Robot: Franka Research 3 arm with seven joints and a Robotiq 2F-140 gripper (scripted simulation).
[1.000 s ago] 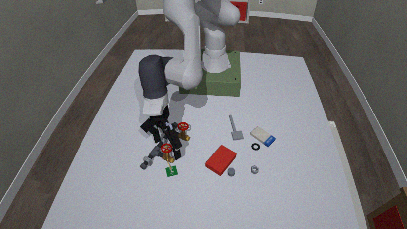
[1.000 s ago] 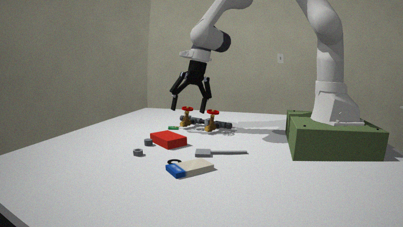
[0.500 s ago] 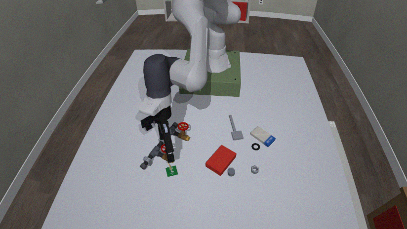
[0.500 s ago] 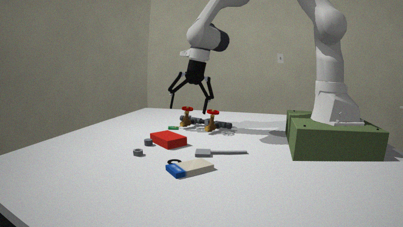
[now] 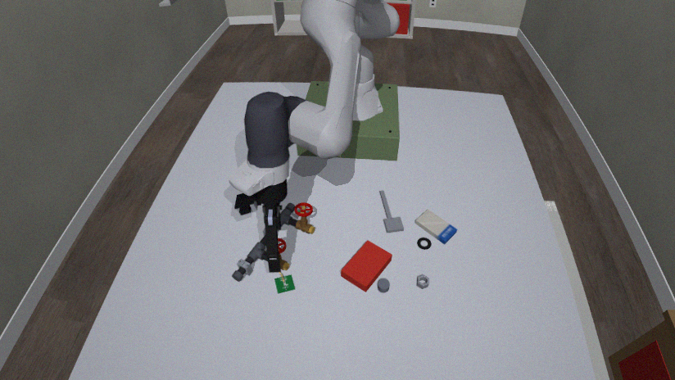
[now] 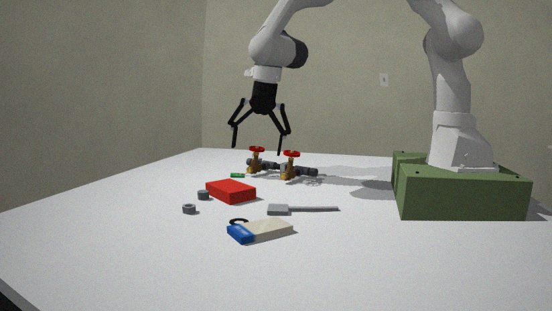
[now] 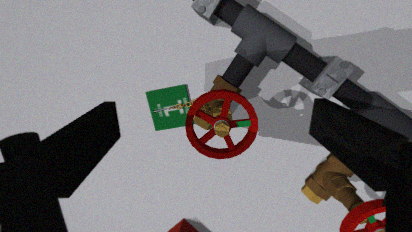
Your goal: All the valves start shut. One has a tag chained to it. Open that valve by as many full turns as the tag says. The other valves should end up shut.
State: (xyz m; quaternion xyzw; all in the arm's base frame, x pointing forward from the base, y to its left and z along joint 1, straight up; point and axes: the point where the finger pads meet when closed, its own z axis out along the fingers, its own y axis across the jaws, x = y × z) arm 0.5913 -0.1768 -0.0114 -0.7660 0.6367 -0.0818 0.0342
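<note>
Now: hand 7 cm short of the green tag, 3 cm to the right of it and 9 cm above it. The rest, counted from my hand: grey scraper: 19 cm behind, 29 cm to the left, 9 cm below; blue box: 16 cm behind, 43 cm to the left, 8 cm below; red block: 1 cm behind, 23 cm to the left, 8 cm below.
</note>
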